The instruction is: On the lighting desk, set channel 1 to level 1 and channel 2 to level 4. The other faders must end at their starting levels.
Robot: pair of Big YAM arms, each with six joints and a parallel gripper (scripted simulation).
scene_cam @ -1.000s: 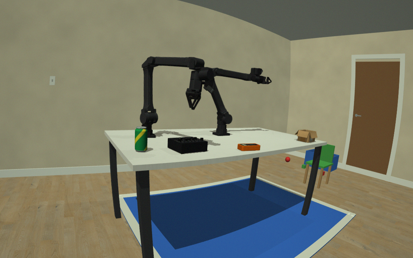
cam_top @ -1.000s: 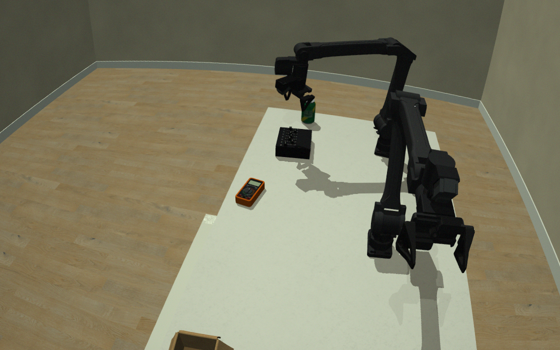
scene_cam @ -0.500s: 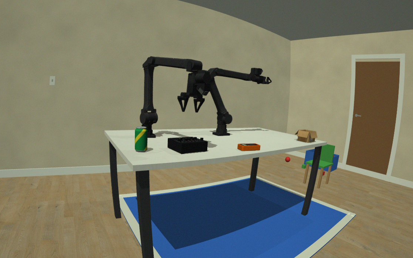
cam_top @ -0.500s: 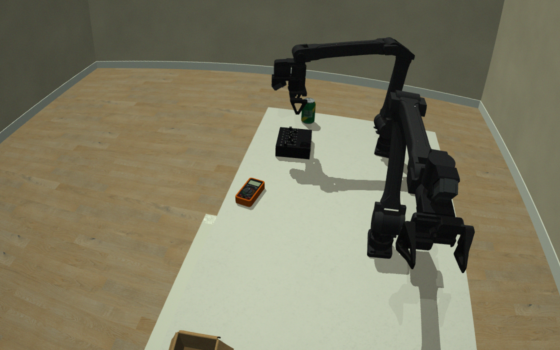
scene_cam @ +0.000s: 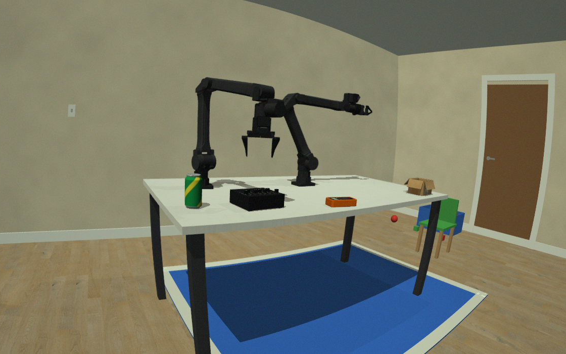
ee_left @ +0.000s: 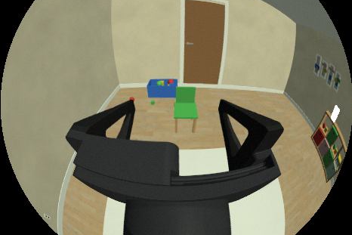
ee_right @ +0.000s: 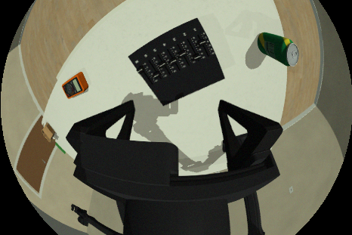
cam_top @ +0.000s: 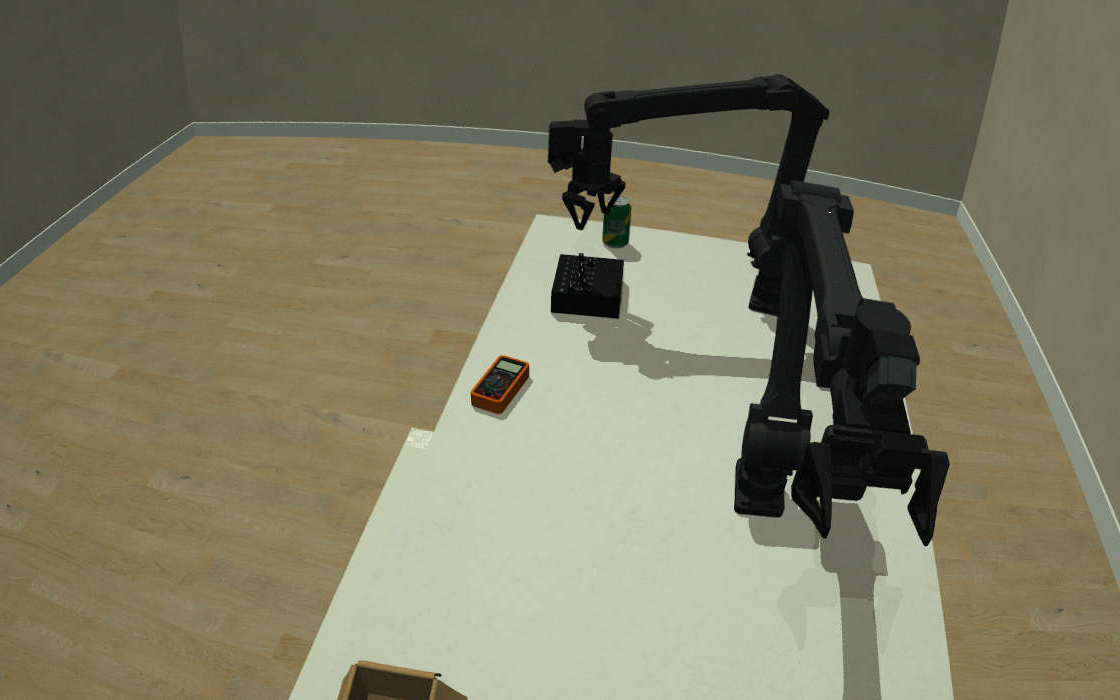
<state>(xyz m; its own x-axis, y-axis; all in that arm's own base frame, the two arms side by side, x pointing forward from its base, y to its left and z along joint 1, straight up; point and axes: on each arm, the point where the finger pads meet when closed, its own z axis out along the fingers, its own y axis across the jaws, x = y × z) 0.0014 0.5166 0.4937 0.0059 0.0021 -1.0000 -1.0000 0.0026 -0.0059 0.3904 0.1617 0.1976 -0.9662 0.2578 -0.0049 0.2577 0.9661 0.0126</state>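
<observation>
Now: right hand 13 cm above the channel 2 fader cap, 4 cm to the left of it and 1 cm short of it. The rest, counted from my right hand: channel 1 fader cap 13 cm below, 6 cm to the right, 3 cm ahead; then orange multimeter 36 cm to the left, 18 cm below, 9 cm ahead; then can 26 cm to the right, 14 cm below, 2 cm behind.
</observation>
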